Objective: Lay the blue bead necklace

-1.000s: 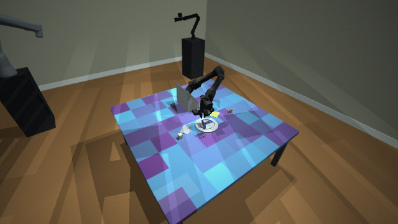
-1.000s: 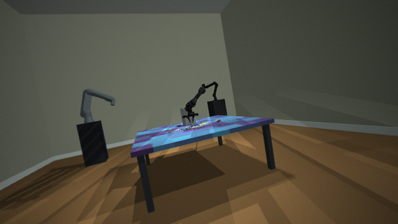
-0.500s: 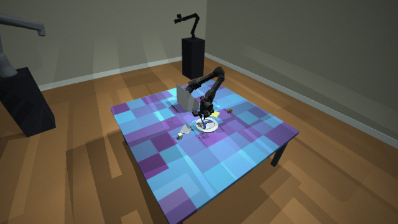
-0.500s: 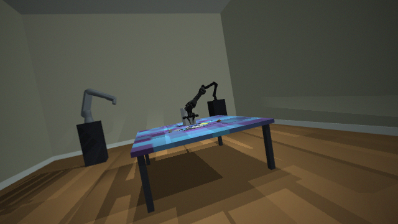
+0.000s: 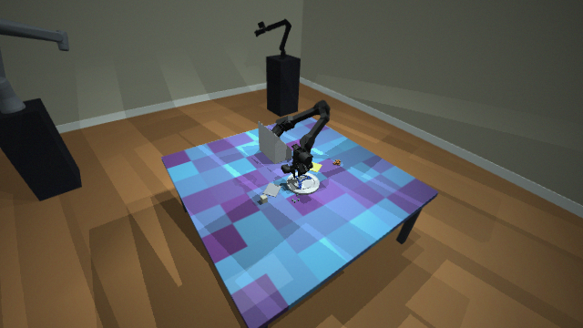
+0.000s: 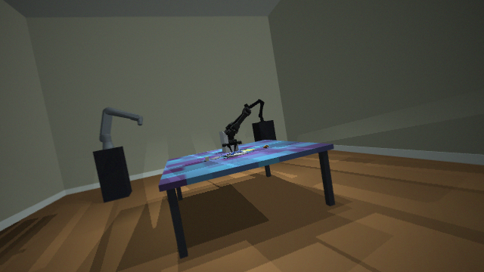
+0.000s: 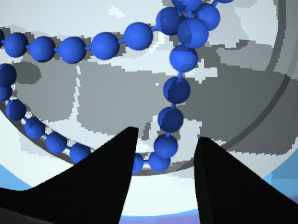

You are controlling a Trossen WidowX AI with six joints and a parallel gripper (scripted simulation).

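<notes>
Now: the round white bead board 5 cm ahead of my gripper tip, 1 cm to the left of it and 1 cm below it. Round my gripper tip: cream cube: 4 cm ahead, 27 cm to the right; then yellow patch: 5 cm behind, 17 cm to the left, 1 cm below; then flat grey square: 1 cm behind, 17 cm to the right, 1 cm below.
</notes>
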